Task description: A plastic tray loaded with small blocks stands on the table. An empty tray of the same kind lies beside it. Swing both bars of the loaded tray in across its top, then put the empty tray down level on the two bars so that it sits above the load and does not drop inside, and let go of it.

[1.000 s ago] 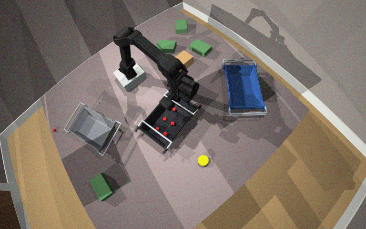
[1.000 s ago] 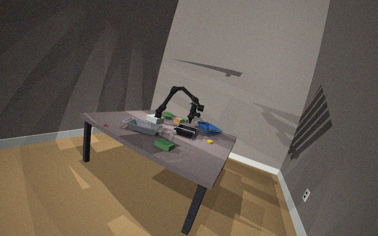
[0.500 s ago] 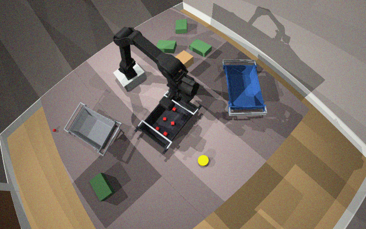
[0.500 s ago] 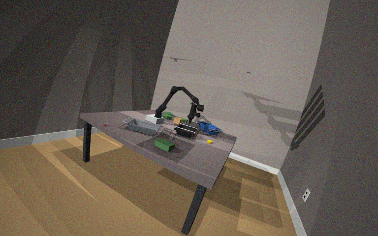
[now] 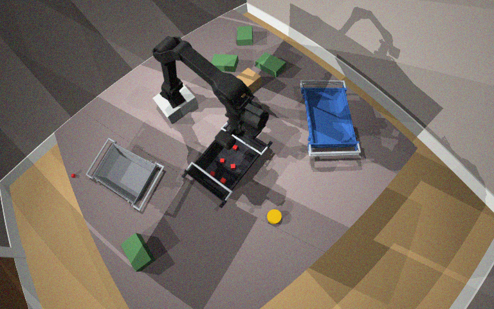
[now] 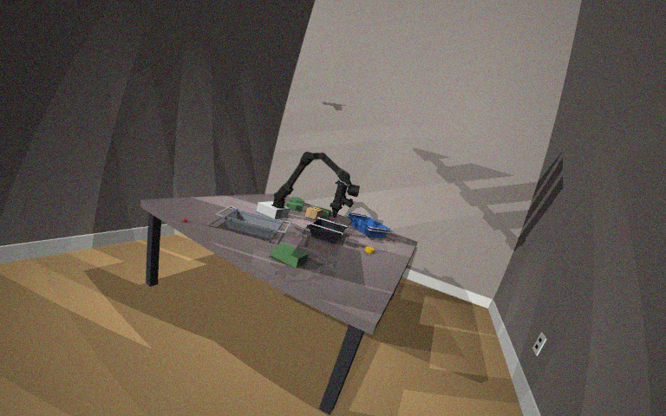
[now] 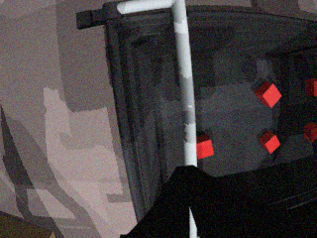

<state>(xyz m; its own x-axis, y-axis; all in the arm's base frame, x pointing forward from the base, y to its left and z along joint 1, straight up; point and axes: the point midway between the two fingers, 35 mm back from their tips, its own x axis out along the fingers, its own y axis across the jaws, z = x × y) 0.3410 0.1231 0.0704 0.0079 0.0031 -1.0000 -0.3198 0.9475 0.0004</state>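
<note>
Now: gripper tip 47 cm to the left of the grey tray, 19 cm past it and 5 cm above it. The rest, counted from my gripper tip: yellow disc: 29 cm ahead, 8 cm below, 7 cm to the right; orange block: 24 cm behind, 17 cm to the left, 6 cm below.
</note>
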